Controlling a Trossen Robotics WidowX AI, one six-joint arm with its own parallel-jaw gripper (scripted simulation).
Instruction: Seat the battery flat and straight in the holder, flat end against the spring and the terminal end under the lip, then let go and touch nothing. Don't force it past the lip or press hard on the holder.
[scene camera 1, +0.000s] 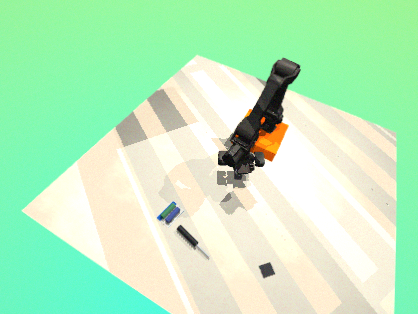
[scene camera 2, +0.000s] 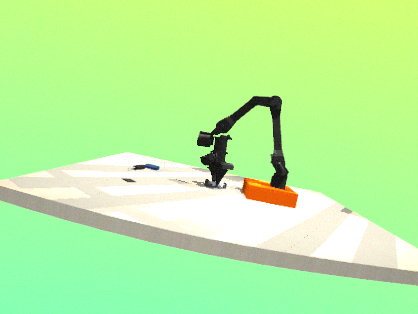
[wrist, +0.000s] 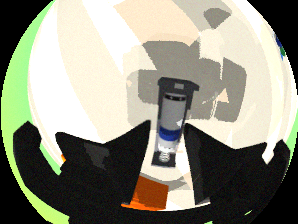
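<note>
Looking through the wrist view, I see my gripper (wrist: 167, 125), and in that same view there is a battery (wrist: 173, 106).
</note>
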